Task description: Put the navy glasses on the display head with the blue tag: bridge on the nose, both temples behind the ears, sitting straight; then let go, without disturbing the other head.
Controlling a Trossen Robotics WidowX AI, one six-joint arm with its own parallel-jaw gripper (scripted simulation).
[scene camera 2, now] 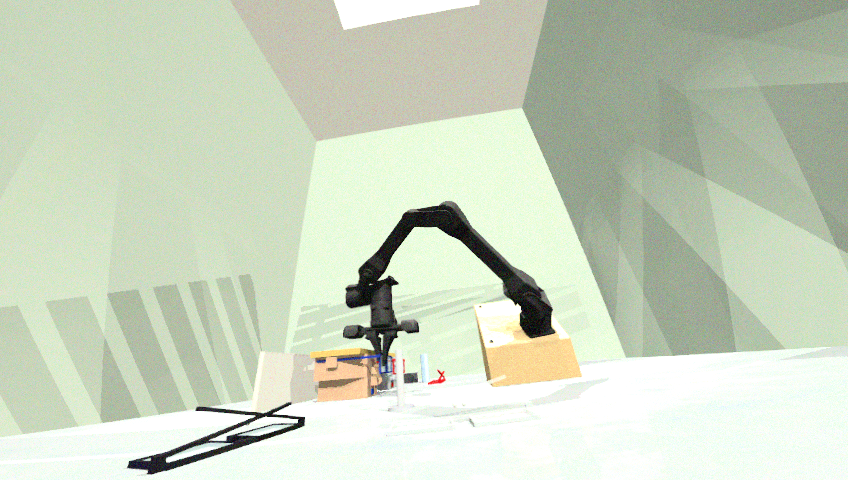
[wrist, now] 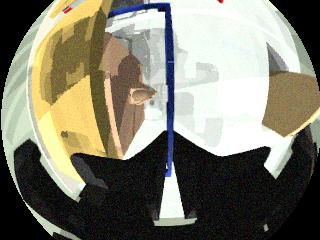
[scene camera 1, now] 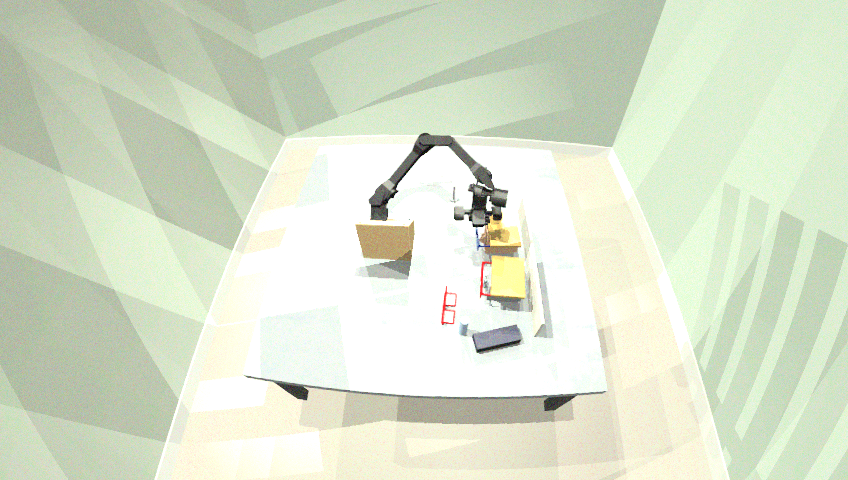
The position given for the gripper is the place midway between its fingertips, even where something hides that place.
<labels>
gripper: scene camera 2 382, 366; wrist 168, 134; scene camera 1 476, 227
same spot on display head: (wrist: 88, 92) = (scene camera 1: 488, 229)
</labels>
